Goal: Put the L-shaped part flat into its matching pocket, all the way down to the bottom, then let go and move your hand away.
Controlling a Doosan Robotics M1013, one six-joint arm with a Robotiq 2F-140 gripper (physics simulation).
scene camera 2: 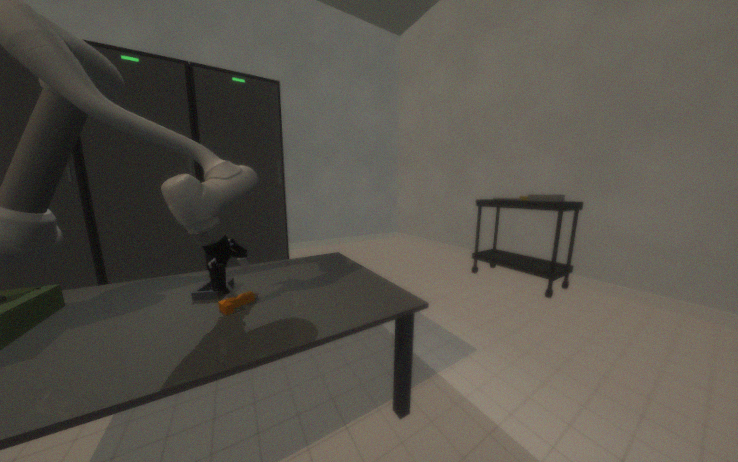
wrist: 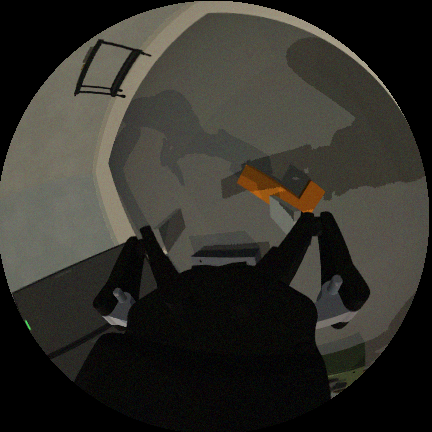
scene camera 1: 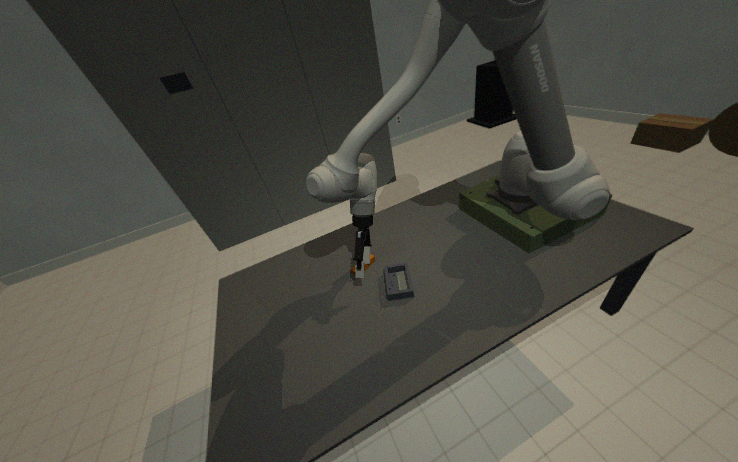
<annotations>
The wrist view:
my gripper
orange L-shaped part: touched by my gripper
</annotations>
